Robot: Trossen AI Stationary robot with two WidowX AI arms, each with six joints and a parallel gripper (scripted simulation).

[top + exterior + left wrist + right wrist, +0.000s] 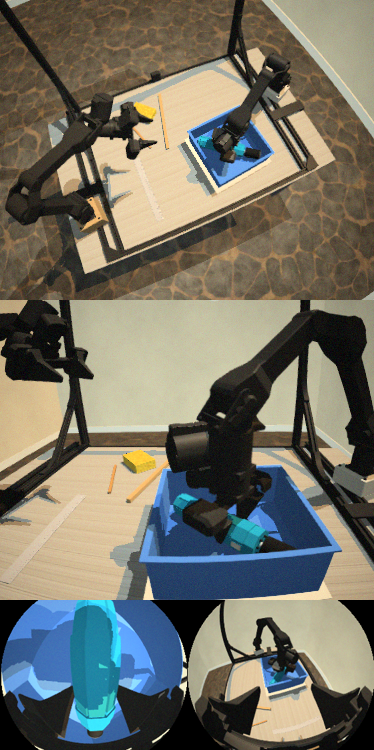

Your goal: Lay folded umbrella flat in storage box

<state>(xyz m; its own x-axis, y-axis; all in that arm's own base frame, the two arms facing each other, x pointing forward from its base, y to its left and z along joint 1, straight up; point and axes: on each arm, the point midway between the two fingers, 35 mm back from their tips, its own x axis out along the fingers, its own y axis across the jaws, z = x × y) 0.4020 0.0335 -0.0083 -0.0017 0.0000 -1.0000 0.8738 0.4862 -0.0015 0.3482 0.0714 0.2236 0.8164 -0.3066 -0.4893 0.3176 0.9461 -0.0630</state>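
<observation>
Right now the blue storage box is 1 cm below my left hand. The rest, counted from my left hand: teal umbrella: 2 cm below.
</observation>
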